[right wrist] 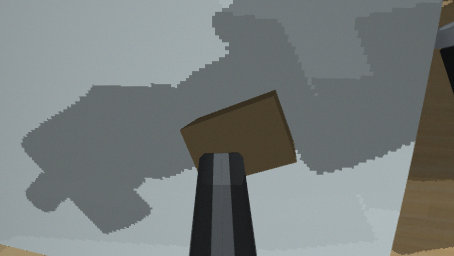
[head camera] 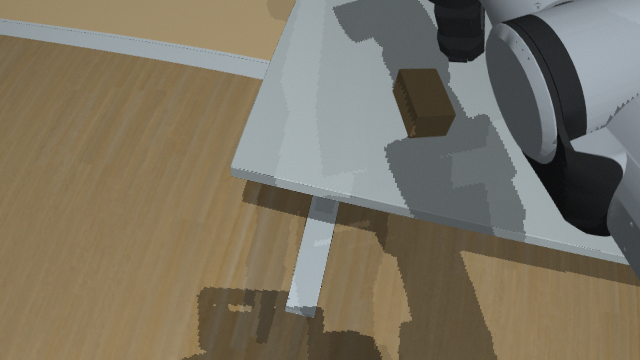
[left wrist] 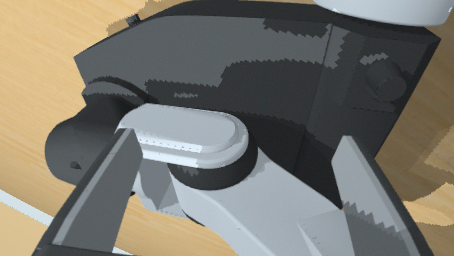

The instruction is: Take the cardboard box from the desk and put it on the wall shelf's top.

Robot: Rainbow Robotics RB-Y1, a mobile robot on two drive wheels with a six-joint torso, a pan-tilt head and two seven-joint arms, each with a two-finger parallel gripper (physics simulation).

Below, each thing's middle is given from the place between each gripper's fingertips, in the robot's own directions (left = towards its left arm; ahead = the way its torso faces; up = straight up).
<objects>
My right gripper is now 14 cm above the brown cardboard box [head camera: 425, 108], 3 cm short of it and 2 cm to the right of it.
The brown cardboard box is 770 mm ahead of my left hand, 590 mm to the right of it and 310 mm above it.
</objects>
